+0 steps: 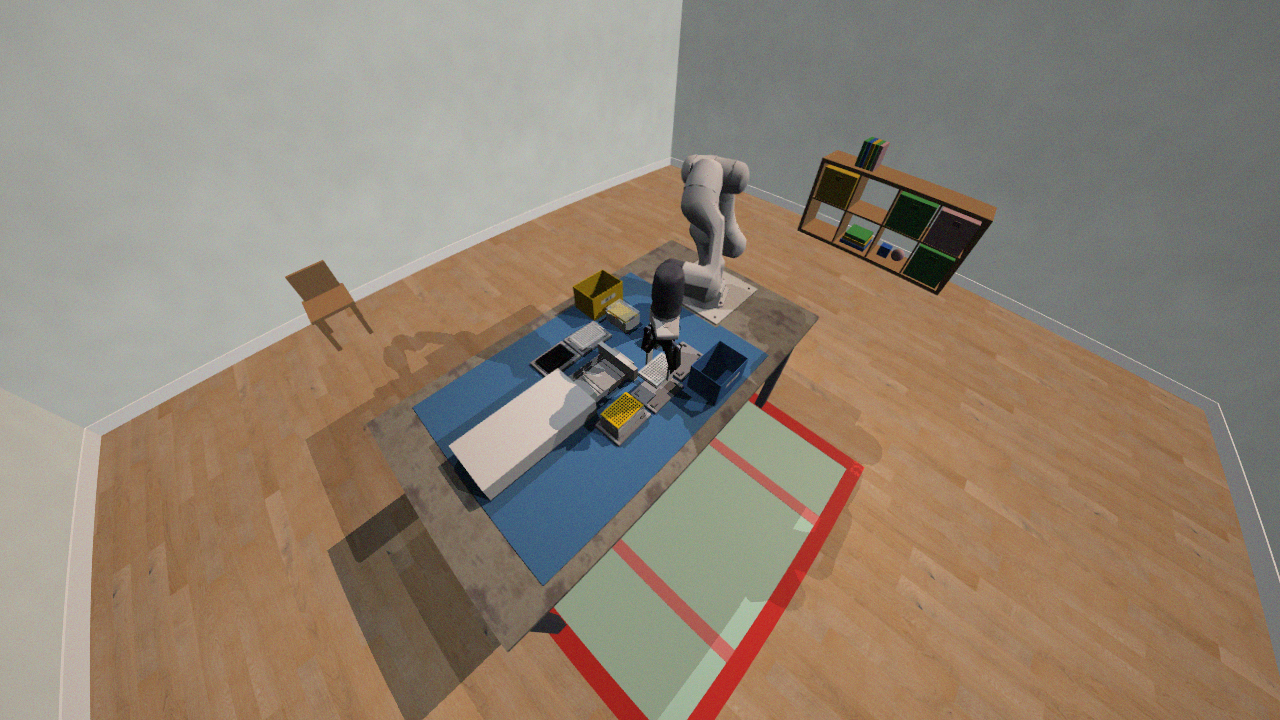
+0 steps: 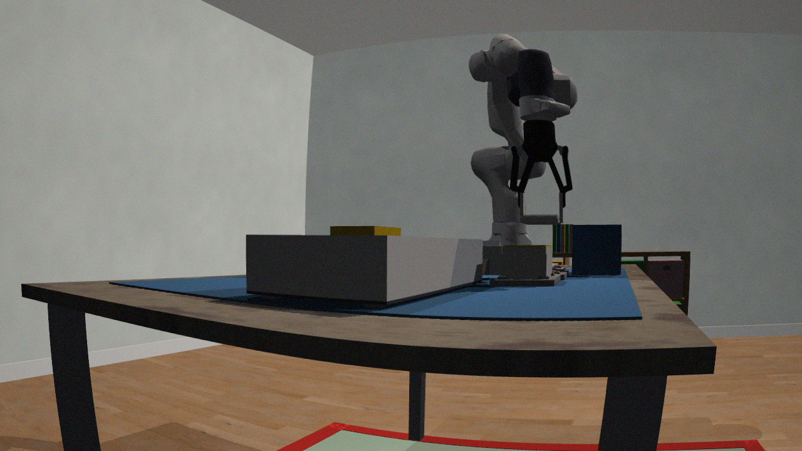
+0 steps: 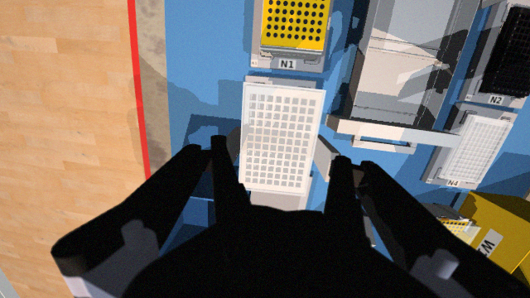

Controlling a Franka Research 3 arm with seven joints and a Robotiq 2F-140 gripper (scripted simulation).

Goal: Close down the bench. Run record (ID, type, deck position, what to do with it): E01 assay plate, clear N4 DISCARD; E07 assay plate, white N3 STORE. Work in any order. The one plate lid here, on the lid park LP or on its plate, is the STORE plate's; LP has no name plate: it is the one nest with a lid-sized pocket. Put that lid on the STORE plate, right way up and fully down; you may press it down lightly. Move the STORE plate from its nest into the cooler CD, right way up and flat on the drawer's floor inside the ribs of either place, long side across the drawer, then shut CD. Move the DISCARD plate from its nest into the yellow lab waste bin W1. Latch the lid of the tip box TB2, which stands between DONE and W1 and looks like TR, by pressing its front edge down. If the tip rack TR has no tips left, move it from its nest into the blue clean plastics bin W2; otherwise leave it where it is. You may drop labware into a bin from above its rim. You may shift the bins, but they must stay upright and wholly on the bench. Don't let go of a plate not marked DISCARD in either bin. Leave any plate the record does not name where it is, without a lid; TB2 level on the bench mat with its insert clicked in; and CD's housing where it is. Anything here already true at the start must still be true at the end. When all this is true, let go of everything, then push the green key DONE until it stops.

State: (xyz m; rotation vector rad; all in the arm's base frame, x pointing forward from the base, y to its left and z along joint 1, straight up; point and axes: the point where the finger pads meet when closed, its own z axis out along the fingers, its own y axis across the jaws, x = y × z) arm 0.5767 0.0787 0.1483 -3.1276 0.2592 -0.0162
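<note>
The cooler drawer lies 90 mm ahead of my hand, 210 mm to the right of it and 120 mm below it. Round my hand: nest N3: 140 mm below; plate lid: 10 mm below; white plate: 20 mm below.
</note>
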